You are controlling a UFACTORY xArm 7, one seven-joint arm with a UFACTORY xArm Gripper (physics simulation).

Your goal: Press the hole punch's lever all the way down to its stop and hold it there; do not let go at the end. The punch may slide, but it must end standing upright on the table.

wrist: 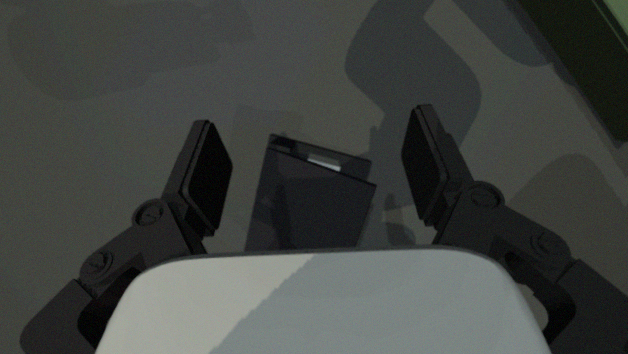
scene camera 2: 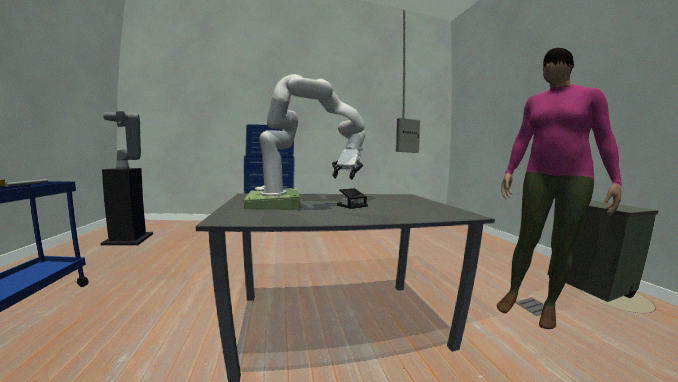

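Seen: black hole punch, my gripper.
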